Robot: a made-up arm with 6 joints.
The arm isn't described. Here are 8 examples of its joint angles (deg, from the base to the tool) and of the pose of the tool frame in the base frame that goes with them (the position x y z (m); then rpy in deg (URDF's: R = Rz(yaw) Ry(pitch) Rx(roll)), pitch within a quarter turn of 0, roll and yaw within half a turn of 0).
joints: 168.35 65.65 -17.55 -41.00 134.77 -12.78
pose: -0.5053 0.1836 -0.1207 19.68 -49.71 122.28
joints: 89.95 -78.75 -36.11 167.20 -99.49 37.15
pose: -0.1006 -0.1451 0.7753 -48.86 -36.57 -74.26
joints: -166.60 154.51 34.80 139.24 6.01 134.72
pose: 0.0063 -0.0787 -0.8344 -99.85 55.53 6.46
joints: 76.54 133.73 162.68 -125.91 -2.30 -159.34
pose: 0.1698 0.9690 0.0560 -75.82 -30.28 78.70
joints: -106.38 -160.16 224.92 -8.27 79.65 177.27
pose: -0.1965 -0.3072 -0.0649 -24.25 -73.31 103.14
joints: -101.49 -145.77 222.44 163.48 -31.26 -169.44
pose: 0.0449 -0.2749 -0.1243 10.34 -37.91 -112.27
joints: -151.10 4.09 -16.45 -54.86 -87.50 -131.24
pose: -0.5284 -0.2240 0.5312 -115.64 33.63 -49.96
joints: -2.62 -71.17 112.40 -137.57 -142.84 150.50
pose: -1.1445 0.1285 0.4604 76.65 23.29 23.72
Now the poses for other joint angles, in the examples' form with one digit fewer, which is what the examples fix.
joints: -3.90 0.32 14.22 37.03 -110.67 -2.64
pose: 0.561 -0.121 1.025 -92.1 54.1 -110.1
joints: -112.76 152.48 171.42 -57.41 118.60 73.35
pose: -0.384 -0.772 -0.162 50.2 -17.0 117.9
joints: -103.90 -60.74 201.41 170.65 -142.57 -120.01
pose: 0.236 0.530 -0.069 -61.8 -44.8 -111.9
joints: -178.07 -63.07 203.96 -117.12 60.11 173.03
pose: 0.641 -0.025 -0.088 -176.0 28.5 63.3
